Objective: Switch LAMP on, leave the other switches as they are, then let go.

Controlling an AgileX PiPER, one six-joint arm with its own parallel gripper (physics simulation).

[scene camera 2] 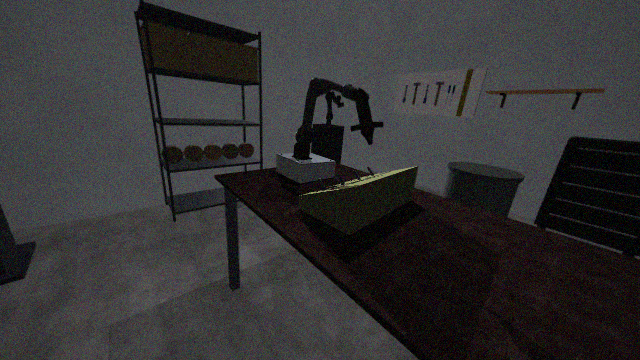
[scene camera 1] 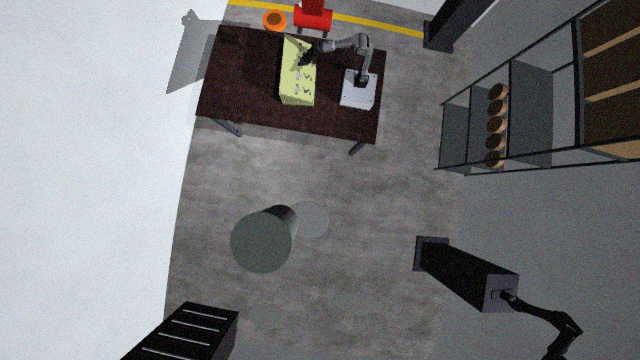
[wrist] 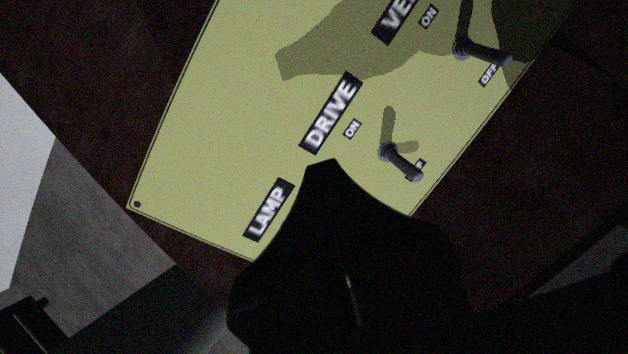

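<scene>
A yellow-green switch panel (scene camera 1: 289, 95) (scene camera 2: 360, 206) (wrist: 220, 105) stands on the dark table. In the wrist view its LAMP label (wrist: 268, 210) is visible near the end of the panel, but my gripper hides the LAMP lever and its ON and OFF marks. The DRIVE lever (wrist: 401, 163) points to OFF, and the VENT lever (wrist: 484, 54) also points to OFF. My gripper (scene camera 1: 302, 63) (scene camera 2: 370, 143) (wrist: 326, 179) looks shut, with its fingers together and holding nothing visible. It hangs above the LAMP end of the panel, apart from it in scene camera 2.
The arm's white base box (scene camera 1: 357, 91) (scene camera 2: 306, 169) stands on the dark table (scene camera 1: 240, 95) (scene camera 2: 500, 280) beside the panel. A red object (scene camera 1: 313, 18) and an orange object (scene camera 1: 274, 20) are beyond the table edge. A grey bin (scene camera 1: 261, 243) (scene camera 2: 485, 187) stands on the floor.
</scene>
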